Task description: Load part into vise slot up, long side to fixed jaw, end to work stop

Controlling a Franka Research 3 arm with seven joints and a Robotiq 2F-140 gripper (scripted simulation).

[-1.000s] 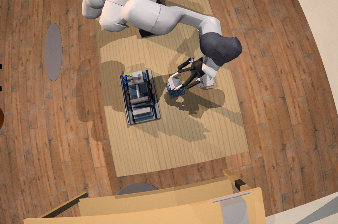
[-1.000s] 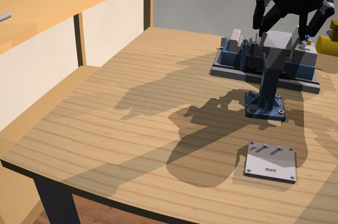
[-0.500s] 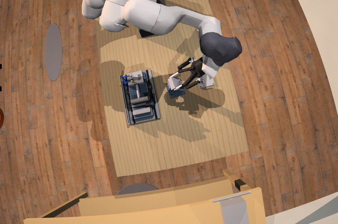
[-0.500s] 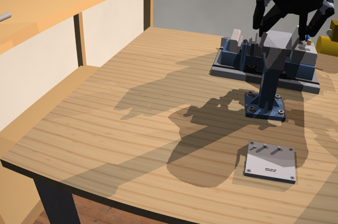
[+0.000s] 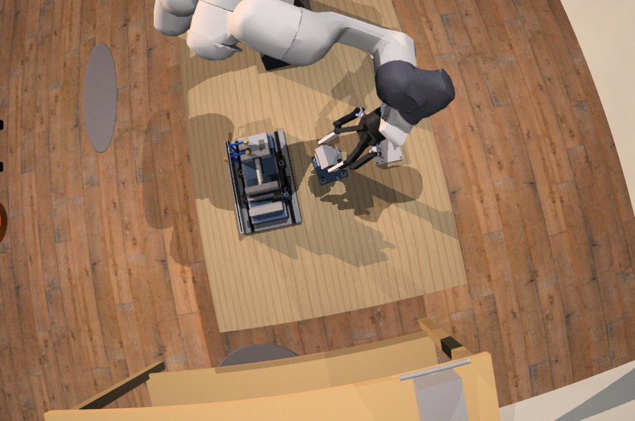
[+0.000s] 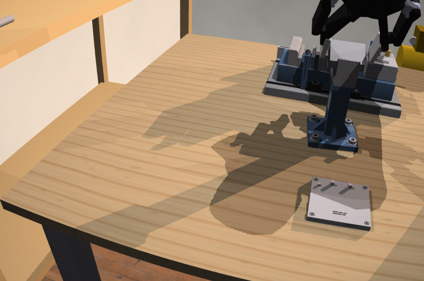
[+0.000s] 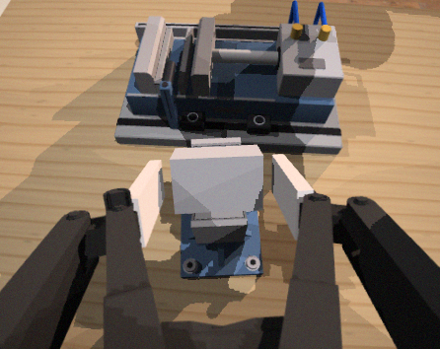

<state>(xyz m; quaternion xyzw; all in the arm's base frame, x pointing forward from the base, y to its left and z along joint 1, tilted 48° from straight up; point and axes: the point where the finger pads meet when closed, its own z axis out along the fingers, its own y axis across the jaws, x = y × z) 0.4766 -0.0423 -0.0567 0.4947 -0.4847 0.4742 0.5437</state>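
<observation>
Right now my hand is 30 mm above the part and 20 mm to the left of it. From my hand the other things lie so: work stop (180 mm to the right, 90 mm below, 50 mm ahead); v-block post (120 mm below, 20 mm to the right); work stop post (160 mm to the right, 120 mm below, 60 mm ahead).
</observation>
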